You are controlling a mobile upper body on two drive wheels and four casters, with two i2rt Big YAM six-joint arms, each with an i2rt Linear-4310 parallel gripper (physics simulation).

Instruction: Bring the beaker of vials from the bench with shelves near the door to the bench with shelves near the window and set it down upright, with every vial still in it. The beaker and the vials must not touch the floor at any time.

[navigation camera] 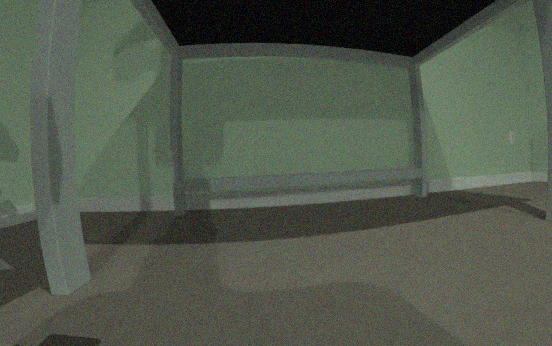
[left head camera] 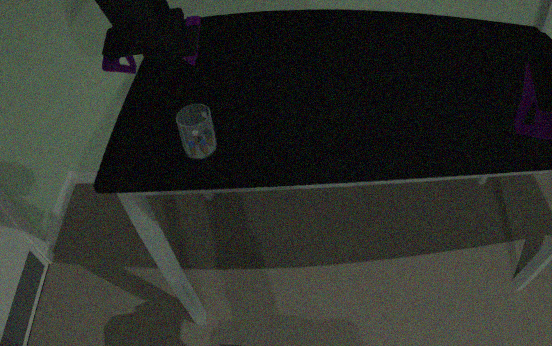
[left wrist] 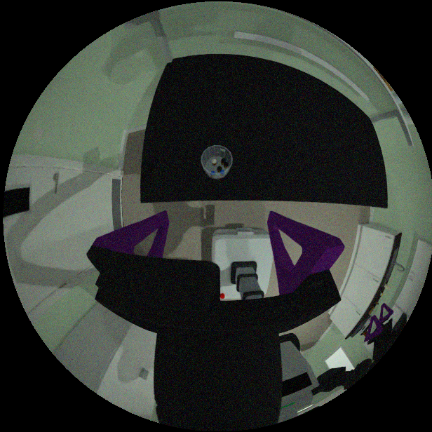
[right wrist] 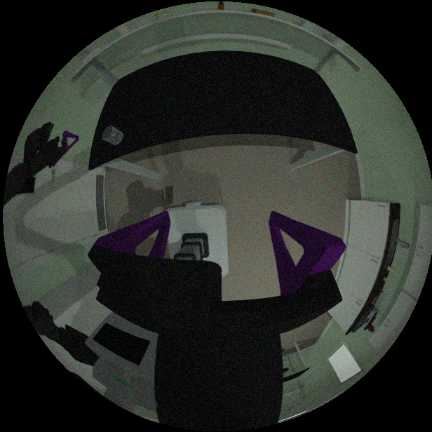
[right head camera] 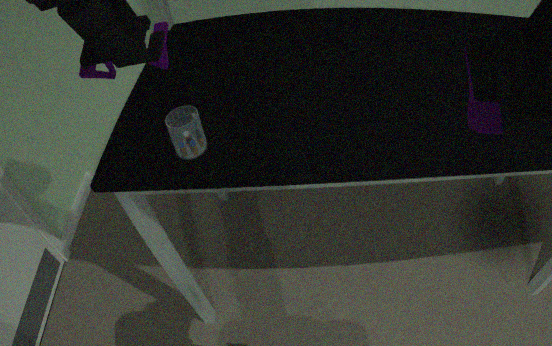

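The clear beaker point(left head camera: 197, 132) point(right head camera: 186, 134) point(left wrist: 216, 162) point(right wrist: 113, 135) stands upright near the left end of the black bench top point(left head camera: 350, 100) point(right head camera: 325, 100) point(left wrist: 280, 110) point(right wrist: 225, 95). Several vials with blue and pale parts show inside it; their exact number is unclear. My left gripper point(left head camera: 164, 68) point(right head camera: 140, 73) point(left wrist: 217, 216) is open and empty, beyond the beaker at the bench's left end, apart from it. My right gripper point(right wrist: 219, 216) is open and empty, well to the right of the beaker; one of its purple fingers shows at the right in both head views.
Pale bench legs point(left head camera: 162, 255) point(right head camera: 167, 255) point(navigation camera: 60, 150) stand under the front edge. White cabinets point(left wrist: 370, 270) point(right wrist: 367, 245) stand at the right in the wrist views. A shelf with small items runs above the bench's back in the right wrist view. A lower crossbar point(navigation camera: 310, 179) spans the rear legs.
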